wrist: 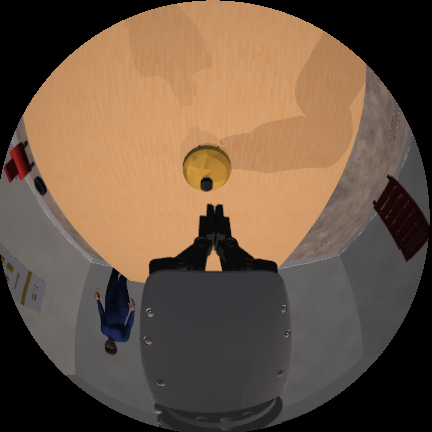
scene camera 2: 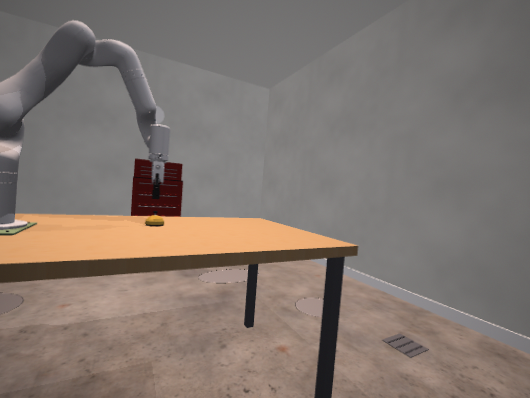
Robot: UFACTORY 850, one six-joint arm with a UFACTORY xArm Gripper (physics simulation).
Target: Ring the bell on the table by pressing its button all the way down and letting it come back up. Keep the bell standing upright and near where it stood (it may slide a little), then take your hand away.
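Note:
The yellow domed bell stands upright on the wooden table. Its black button sticks up from the top of the dome. My gripper is shut and holds nothing. In the scene view it points down and hangs above the bell, with a clear gap between the fingertips and the button. In the wrist view the fingertips show just below the button and apart from it.
A red tool cabinet stands beyond the table. A person in blue stands off the table in the wrist view. The arm's base plate is at the table's left in the scene view.

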